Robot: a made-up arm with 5 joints.
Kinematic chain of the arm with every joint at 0, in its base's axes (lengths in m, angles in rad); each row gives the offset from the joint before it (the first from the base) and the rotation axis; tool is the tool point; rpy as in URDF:
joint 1: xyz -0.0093 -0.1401 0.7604 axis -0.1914 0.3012 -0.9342
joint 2: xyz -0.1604 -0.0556 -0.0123 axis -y
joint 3: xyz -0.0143 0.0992 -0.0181 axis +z
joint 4: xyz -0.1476 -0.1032 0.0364 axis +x
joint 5: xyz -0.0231 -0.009 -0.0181 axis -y
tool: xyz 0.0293 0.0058 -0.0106 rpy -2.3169 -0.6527 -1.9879
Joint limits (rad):
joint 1: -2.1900..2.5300
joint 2: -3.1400..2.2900
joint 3: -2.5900..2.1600
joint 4: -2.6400..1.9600
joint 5: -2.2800..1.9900
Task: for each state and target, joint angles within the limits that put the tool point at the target. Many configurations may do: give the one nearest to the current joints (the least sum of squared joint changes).
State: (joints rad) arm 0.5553 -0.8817 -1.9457 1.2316 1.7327
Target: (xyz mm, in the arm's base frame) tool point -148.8 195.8 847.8
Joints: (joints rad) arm 0.7269 -0.3409 -1.1668 1.2556 1.9900
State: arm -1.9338 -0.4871 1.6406 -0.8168 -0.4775
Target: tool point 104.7 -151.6 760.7
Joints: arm -1.8757 0.1087 1.5554 -1.0113 -0.4779
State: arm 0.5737 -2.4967 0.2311 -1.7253 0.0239
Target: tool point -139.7 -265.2 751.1
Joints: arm 0.2037 -2.7770 0.6389 -1.8309 -0.0566
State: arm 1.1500 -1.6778 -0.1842 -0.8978 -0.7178
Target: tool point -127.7 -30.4 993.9
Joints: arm 0.8059 -1.4212 -0.2807 -1.0082 -1.0356
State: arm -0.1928 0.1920 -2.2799 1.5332 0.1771
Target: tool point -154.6 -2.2 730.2
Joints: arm -0.3884 -0.3597 -2.5900 1.4092 -0.1698
